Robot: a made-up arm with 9 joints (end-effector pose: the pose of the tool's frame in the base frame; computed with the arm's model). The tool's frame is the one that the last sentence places.
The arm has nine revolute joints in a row. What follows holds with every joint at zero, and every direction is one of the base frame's. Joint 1 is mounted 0.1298 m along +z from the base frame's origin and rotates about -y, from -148.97 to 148.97 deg. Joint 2 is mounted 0.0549 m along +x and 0.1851 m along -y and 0.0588 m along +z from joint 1 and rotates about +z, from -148.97 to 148.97 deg. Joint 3 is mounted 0.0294 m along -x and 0.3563 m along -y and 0.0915 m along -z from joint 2 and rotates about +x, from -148.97 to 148.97 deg. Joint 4 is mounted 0.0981 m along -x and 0.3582 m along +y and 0.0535 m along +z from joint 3 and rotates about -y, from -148.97 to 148.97 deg. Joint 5 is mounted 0.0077 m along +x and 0.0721 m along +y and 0.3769 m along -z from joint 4 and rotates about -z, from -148.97 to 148.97 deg. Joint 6 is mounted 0.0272 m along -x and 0.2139 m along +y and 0.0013 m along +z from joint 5 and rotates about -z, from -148.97 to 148.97 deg. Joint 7 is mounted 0.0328 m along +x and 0.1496 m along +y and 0.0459 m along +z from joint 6 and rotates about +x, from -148.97 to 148.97 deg. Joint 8 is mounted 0.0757 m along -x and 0.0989 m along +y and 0.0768 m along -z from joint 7 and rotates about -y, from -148.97 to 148.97 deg. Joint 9 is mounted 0.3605 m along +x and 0.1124 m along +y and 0.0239 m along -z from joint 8 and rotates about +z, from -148.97 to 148.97 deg. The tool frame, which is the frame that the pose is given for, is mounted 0.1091 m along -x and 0.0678 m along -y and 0.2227 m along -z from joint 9; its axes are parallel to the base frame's.
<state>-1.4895 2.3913 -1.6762 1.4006 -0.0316 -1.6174 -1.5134 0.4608 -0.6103</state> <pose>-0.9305 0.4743 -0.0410 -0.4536 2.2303 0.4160</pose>
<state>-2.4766 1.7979 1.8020 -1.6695 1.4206 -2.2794 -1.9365 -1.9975 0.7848</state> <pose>-0.4010 -0.5255 -0.2487 -1.8814 0.7408 -1.9104</pose>
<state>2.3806 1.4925 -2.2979 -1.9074 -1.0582 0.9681 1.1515 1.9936 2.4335</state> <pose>-0.0396 -0.2457 0.7370 1.8563 0.3874 2.4968</pose>
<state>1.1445 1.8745 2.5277 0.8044 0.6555 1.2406 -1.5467 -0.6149 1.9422</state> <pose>-0.4108 -0.0327 0.9246 1.2071 2.3746 0.6973</pose>
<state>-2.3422 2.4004 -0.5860 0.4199 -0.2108 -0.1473 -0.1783 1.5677 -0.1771</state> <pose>-0.3598 -0.5273 0.7664 2.3363 -0.7521 -1.0112</pose>
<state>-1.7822 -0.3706 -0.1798 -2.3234 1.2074 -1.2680 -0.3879 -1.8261 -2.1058</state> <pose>0.5849 0.5802 0.2735 0.2858 -0.4010 -2.1434</pose>
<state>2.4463 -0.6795 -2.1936 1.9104 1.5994 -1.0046 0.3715 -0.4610 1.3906</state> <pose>0.4552 -0.4314 1.1805 -2.3014 -0.6282 -0.3854</pose>
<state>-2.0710 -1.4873 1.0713 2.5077 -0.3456 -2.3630 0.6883 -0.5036 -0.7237</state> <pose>0.3479 -0.6941 0.4080 -2.5414 1.4240 0.4490</pose>
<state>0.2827 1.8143 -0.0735 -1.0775 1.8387 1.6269 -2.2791 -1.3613 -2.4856</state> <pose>-0.1036 -0.3485 -0.5671 0.6282 -0.4151 0.2804</pose>
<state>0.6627 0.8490 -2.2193 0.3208 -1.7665 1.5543 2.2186 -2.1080 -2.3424</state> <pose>0.2301 -1.2269 -0.1301 -2.2795 -0.4576 -1.4062</pose>
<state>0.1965 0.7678 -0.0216 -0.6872 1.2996 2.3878 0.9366 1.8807 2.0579</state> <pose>-0.0635 0.0799 0.0178 -2.2929 0.9739 -1.6245</pose>
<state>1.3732 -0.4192 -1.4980 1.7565 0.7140 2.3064 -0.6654 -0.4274 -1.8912</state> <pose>0.5902 -0.5942 0.7092 2.7548 0.7286 -1.2762</pose>
